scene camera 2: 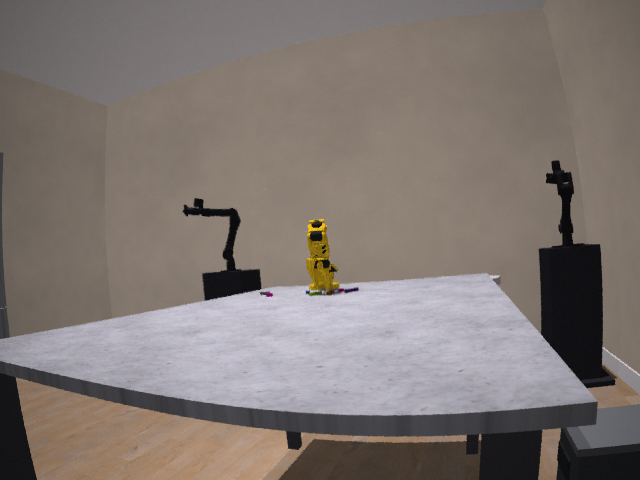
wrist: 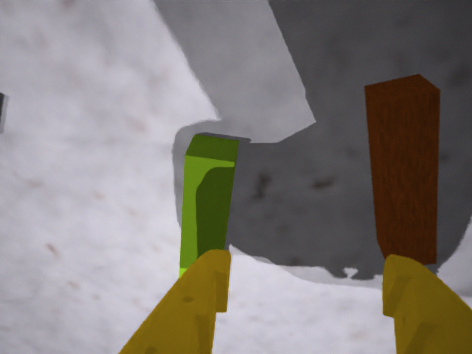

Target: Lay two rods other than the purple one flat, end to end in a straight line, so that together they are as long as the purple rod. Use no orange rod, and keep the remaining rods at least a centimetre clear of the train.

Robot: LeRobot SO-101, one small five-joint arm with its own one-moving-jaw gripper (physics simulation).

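Frame: origin at the arm's base, x ahead, y left, z up, level; centimetres.
Seen in the pictures: hand, its tool point: (scene camera 2: 318, 288) (wrist: 229, 273); arm's base, origin of its link: (scene camera 2: 322, 289).
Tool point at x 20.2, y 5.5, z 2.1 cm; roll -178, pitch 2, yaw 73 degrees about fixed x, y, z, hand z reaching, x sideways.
Offsets run from my tool point to a thing's top centre. Level surfaces: height alone.
In the wrist view my gripper (wrist: 305, 256) is open, with a wide gap between its two yellow jaws and no rod held. A green rod {dz -1.1, dx +0.3, dy -0.9 cm} (wrist: 210, 200) (scene camera 2: 315, 294) lies flat, partly in shadow, its near end beyond and partly behind the left jaw tip. A dark orange-brown rod {dz -1.1, dx -0.5, dy +3.7 cm} (wrist: 406, 170) (scene camera 2: 329, 292) lies roughly lengthwise beyond the right jaw tip, apart from the green one. In the scene view the purple rod {dz -1.1, dx -4.8, dy +9.4 cm} (scene camera 2: 352, 289) lies right of the arm's base. A magenta piece {dz -1.1, dx -0.3, dy -17.1 cm} (scene camera 2: 269, 295) lies to the left, close to a dark grey piece {dz -1.1, dx -7.1, dy -22.1 cm} (scene camera 2: 263, 292). A small blue piece {dz -1.1, dx -4.0, dy -5.0 cm} (scene camera 2: 307, 291) shows beside the green rod.
The yellow arm (scene camera 2: 317, 248) stands at the far side of the grey-white table {dz -2.1 cm} (scene camera 2: 310, 356). A dark edge of something (wrist: 1, 112) shows at the left border of the wrist view. Two black arms (scene camera 2: 232, 237) (scene camera 2: 566, 211) stand on pedestals beyond the table.
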